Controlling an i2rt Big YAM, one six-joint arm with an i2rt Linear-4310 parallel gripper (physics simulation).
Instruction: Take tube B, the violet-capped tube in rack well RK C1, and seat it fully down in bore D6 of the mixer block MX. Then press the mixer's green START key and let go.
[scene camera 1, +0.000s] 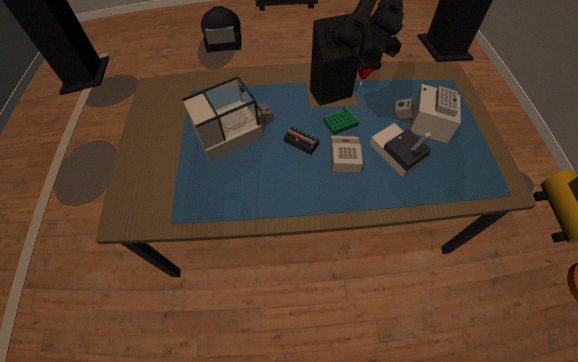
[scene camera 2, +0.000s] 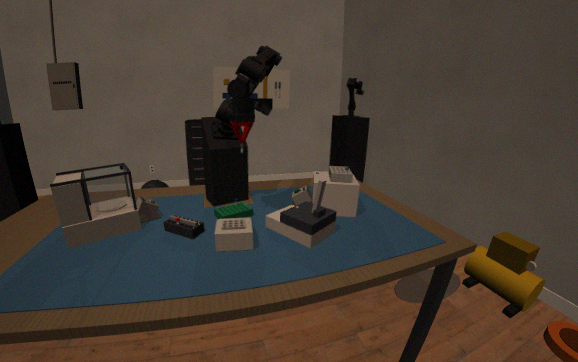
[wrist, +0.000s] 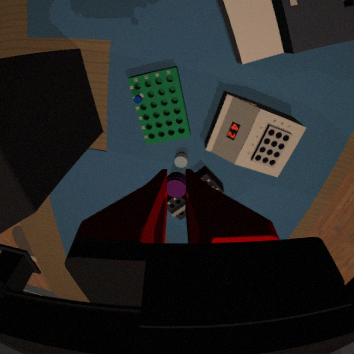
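Where they show: gripper, fingertip midpoint: (scene camera 1: 362, 77) (scene camera 2: 242, 142) (wrist: 175, 177); arm's base at its link origin: (scene camera 1: 338, 36) (scene camera 2: 225, 131).
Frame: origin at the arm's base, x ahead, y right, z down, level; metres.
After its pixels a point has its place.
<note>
My gripper (scene camera 1: 363, 76) {x 0.238, y -0.019, z 0.019 m} (scene camera 2: 242, 141) {x 0.238, y -0.019, z 0.019 m} (wrist: 175, 177) {x 0.238, y -0.019, z 0.019 m} is shut on the violet-capped tube (scene camera 2: 242, 148) {x 0.245, y -0.019, z 0.038 m} (wrist: 176, 188) {x 0.239, y -0.018, z 0.009 m}, high above the table beside the black pedestal. The tube hangs below the red fingers, its pale lower end showing. The green rack (scene camera 1: 345, 128) {x 0.240, y 0.005, z 0.294 m} (scene camera 2: 233, 215) {x 0.244, y 0.022, z 0.286 m} (wrist: 158, 99) {x 0.194, y -0.004, z 0.280 m} stands below, apart from the tube; its well C1 looks empty, and a blue-capped tube (wrist: 138, 100) {x 0.164, y -0.006, z 0.256 m} sits near its left edge. At the right stands a large white box (scene camera 1: 434, 117) {x 0.326, y -0.342, z 0.185 m} (scene camera 2: 336, 197) {x 0.338, y -0.363, z 0.229 m} with a grey holed block (scene camera 1: 447, 99) {x 0.274, y -0.415, z 0.140 m} (scene camera 2: 341, 175) {x 0.322, y -0.389, z 0.146 m} and a green spot on top. Beside it is a small grey box with a green key (scene camera 1: 401, 104) {x 0.187, y -0.266, z 0.241 m} (scene camera 2: 300, 193) {x 0.219, y -0.265, z 0.242 m}. Bore labels are unreadable.
A white block with a 42 display (scene camera 1: 346, 162) {x 0.437, y 0.066, z 0.248 m} (scene camera 2: 234, 240) {x 0.445, y 0.060, z 0.271 m} (wrist: 234, 131) {x 0.331, y 0.036, z 0.259 m} stands before the rack. A dark-topped device with an upright lever (scene camera 1: 420, 143) {x 0.460, y -0.203, z 0.160 m} (scene camera 2: 319, 197) {x 0.460, y -0.207, z 0.165 m} stands right of it. A black holder (scene camera 1: 301, 140) {x 0.282, y 0.206, z 0.278 m} (scene camera 2: 184, 226) {x 0.310, y 0.201, z 0.271 m} and a glass-sided cabinet (scene camera 1: 205, 120) {x 0.255, y 0.554, z 0.107 m} (scene camera 2: 70, 200) {x 0.272, y 0.546, z 0.156 m} are left.
</note>
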